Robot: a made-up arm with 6 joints.
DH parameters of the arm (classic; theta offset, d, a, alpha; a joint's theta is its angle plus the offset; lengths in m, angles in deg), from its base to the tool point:
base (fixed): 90 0.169 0 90
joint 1: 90 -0.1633 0.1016 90
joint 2: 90 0.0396 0.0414 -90
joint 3: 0 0.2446 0.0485 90
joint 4: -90 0.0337 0.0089 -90
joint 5: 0 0.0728 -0.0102 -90
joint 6: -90 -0.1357 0.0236 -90
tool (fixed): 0 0.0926 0 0
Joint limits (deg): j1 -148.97..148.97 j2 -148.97..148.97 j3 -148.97..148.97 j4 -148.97..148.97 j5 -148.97..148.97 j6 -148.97..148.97
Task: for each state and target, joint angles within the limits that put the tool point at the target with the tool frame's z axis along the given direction. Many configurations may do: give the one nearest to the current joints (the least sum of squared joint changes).
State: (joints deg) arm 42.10 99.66 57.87 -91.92 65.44 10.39
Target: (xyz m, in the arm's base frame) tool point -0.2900 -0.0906 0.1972 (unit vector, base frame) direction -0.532 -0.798 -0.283
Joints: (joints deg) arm 42.33 79.05 35.72 -51.09 113.12 16.71
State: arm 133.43 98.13 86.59 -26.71 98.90 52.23
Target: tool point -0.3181 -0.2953 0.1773 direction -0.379 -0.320 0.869
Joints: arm 89.49 119.11 107.38 7.63 148.97 46.35
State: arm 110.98 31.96 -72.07 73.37 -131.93 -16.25
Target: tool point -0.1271 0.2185 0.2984 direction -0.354 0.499 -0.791
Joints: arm 127.18 9.26 -99.61 84.65 -148.97 5.87
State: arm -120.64 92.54 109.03 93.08 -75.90 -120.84
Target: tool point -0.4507 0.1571 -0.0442 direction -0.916 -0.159 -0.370
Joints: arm -104.39 135.47 125.89 135.43 -104.67 -70.00
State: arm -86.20 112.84 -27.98 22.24 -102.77 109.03
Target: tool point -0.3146 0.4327 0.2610 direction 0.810 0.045 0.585
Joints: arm -56.34 148.97 -52.80 -3.48 -68.99 63.12
